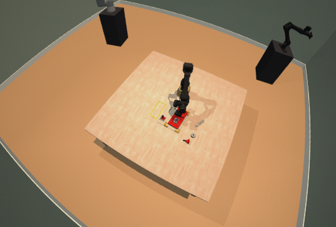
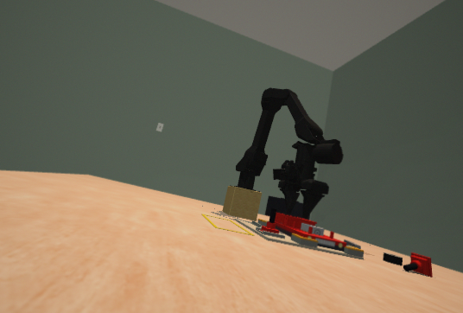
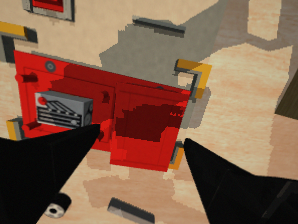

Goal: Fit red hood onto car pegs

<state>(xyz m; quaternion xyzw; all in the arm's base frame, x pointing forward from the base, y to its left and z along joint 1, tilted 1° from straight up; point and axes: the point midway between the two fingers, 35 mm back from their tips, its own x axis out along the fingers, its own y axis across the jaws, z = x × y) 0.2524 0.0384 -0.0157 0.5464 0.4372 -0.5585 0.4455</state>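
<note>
The red hood is 10 mm below my gripper tip. Also, from my gripper tip: grey rod (200 mm to the left, 50 mm below, 40 mm ahead); grey engine block (90 mm ahead, 30 mm below, 20 mm to the right); grey wheel (180 mm ahead, 170 mm to the left, 40 mm below).
</note>
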